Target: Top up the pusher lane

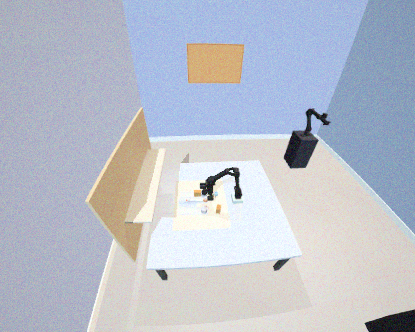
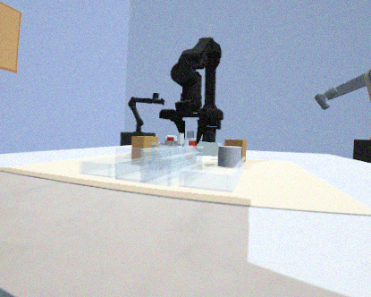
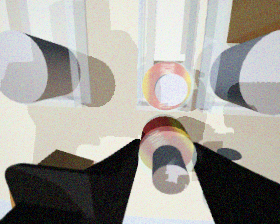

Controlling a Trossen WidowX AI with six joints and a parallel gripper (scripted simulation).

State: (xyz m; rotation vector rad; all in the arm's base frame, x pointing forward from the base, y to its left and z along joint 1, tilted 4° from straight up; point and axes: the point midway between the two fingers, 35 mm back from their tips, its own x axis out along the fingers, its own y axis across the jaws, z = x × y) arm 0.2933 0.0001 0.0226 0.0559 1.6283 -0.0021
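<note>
The cream mat is 100 mm ahead of my gripper tip and 60 mm below it. Also, from my gripper tip: orange-brown block (130 mm ahead, 80 mm to the right, 20 mm below); clear sprung lane fixture (200 mm ahead, 40 mm below, 20 mm to the left).
</note>
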